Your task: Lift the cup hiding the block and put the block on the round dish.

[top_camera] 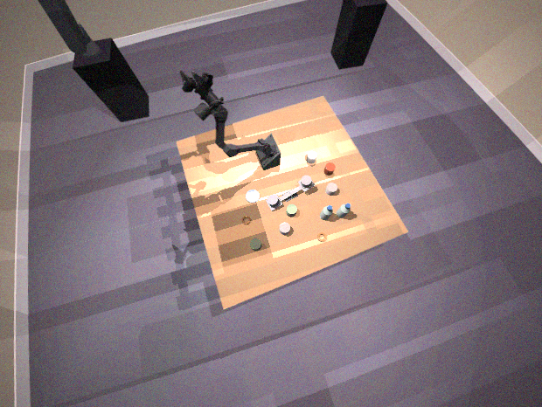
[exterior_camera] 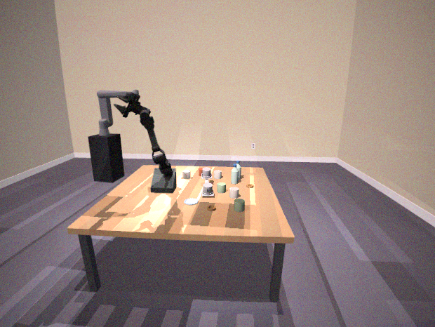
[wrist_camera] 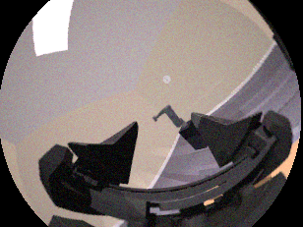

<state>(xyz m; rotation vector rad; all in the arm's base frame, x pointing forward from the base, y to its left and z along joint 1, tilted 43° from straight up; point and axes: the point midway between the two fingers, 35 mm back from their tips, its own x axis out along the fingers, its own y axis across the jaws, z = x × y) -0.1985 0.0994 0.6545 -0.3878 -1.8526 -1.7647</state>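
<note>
Right now my gripper tip is 67 cm above the block, 50 cm short of it and 31 cm to the right of it. Round my gripper tip: small balance 67 cm below, 47 cm ahead, 44 cm to the left; then round pale dish 71 cm below, 41 cm ahead, 18 cm to the left; then orange cup 76 cm to the left, 67 cm below, 36 cm ahead.
</note>
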